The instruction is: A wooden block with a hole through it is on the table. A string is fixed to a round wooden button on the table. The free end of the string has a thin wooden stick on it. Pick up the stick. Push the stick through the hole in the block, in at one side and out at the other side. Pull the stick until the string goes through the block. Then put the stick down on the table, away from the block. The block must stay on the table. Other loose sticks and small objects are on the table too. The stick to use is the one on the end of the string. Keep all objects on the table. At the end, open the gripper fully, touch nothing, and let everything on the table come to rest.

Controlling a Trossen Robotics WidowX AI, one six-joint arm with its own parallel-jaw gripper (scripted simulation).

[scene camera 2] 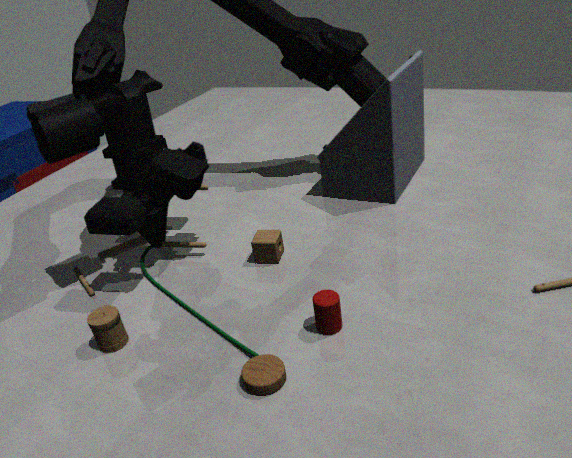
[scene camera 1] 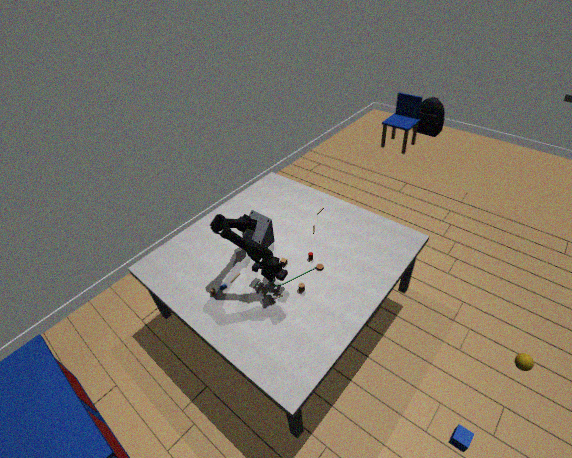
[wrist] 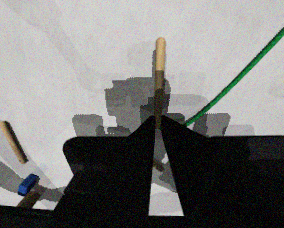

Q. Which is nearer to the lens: the wooden block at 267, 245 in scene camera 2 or the red cylinder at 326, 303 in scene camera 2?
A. The red cylinder.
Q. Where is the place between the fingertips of the gripper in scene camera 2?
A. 159, 245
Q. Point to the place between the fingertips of the gripper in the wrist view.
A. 157, 119
